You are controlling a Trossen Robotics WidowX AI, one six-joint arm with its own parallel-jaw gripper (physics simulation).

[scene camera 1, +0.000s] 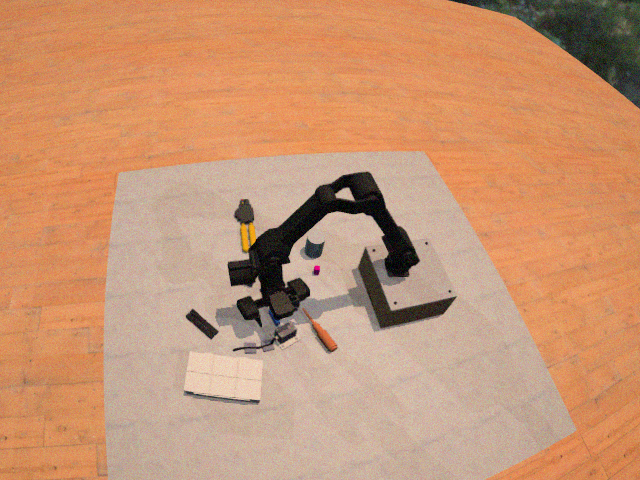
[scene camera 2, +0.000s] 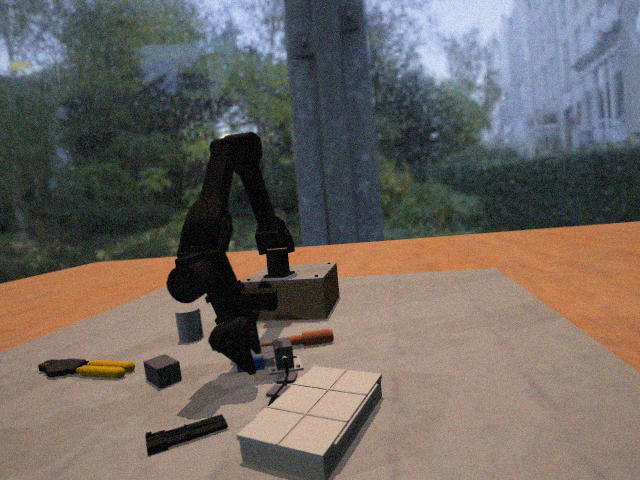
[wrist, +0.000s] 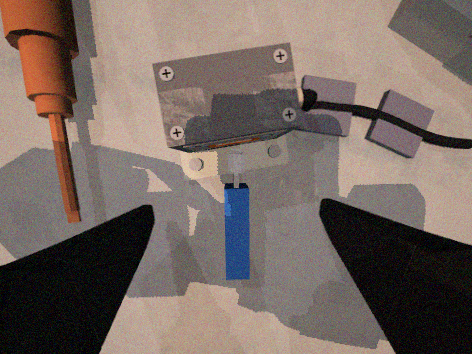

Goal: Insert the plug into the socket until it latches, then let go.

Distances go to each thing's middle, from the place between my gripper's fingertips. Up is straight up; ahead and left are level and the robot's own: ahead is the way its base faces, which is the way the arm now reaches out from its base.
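Blue plug (wrist: pixel 236 195): my hand right at it. Counted from my hand: dark cube (scene camera 2: pixel 162 371), 150 mm to the right, 70 mm ahead; orange-handled screwdriver (wrist: pixel 47 43), 30 mm to the left, 120 mm behind; socket (scene camera 2: pixel 283 350), 40 mm to the left, 20 mm behind, 10 mm above. Going by their middles, dark cube farthest from my hand of the things named here.
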